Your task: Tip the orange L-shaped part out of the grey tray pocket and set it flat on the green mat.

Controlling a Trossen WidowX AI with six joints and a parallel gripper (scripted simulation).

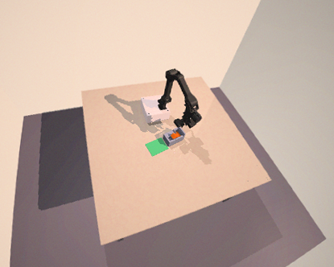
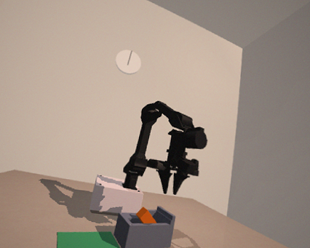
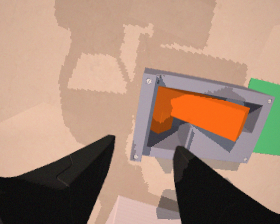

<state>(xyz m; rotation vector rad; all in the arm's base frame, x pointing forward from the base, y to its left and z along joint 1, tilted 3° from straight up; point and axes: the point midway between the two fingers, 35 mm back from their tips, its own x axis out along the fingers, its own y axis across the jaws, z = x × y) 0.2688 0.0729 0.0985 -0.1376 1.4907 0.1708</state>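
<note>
Right now the orange L-shaped part is 4 cm to the right of my gripper tip and 10 cm below it. Also, from my gripper tip: green mat: 4 cm ahead, 22 cm to the right, 16 cm below.
</note>
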